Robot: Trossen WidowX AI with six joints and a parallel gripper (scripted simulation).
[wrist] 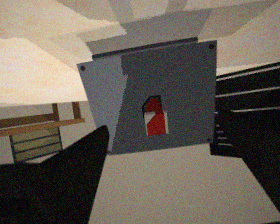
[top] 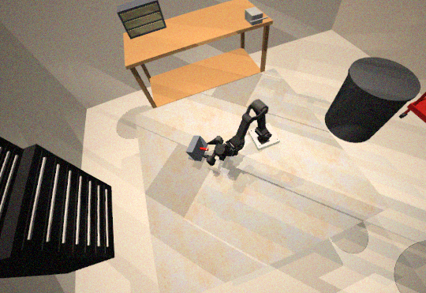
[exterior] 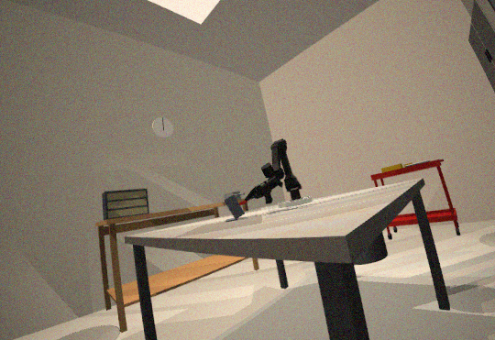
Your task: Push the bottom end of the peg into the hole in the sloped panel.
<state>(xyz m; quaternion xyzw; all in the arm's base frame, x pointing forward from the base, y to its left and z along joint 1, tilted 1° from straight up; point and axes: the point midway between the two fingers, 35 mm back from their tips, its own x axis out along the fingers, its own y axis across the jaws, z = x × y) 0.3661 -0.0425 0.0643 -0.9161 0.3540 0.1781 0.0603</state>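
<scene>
Right now the red peg is 1 cm below my gripper tip. The rest, counted from my gripper tip: grey sloped panel: 4 cm to the right, 4 cm ahead, 2 cm below.
</scene>
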